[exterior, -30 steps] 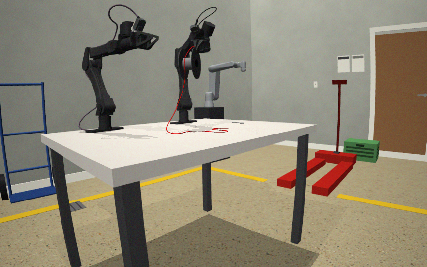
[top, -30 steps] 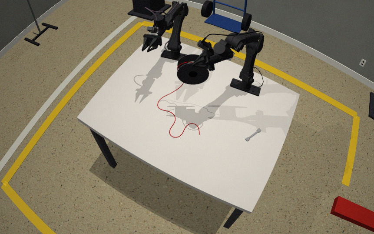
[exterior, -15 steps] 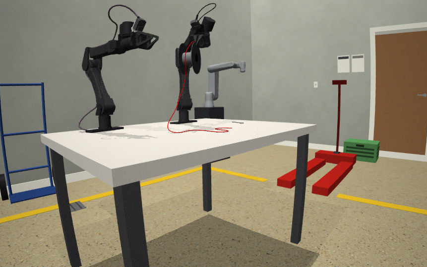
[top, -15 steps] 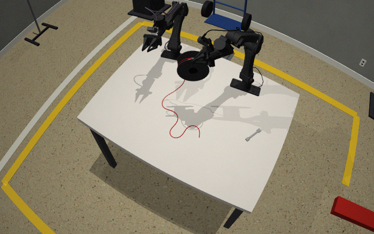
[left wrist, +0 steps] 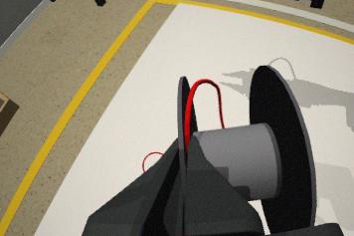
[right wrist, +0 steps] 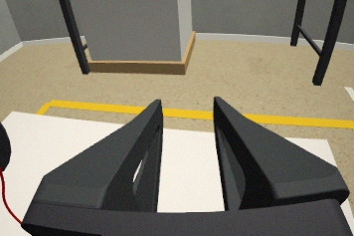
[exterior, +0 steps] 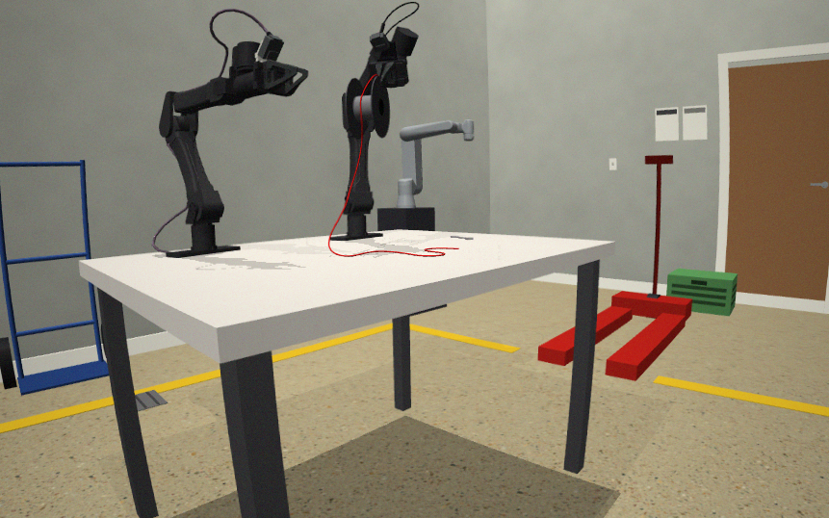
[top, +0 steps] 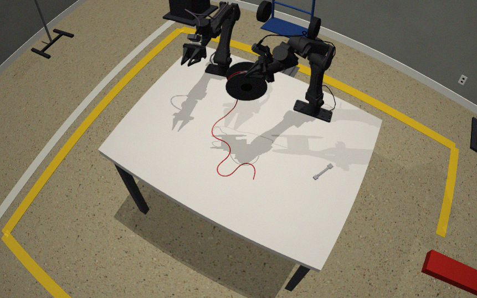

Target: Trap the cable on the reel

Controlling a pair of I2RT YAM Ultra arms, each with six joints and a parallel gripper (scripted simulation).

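My left hand is 20 mm past the black reel, 20 mm to the left of it and 60 mm above it. Also, from my left hand: small grey dumbbell-shaped part 40 mm behind, 370 mm to the left, 420 mm below.
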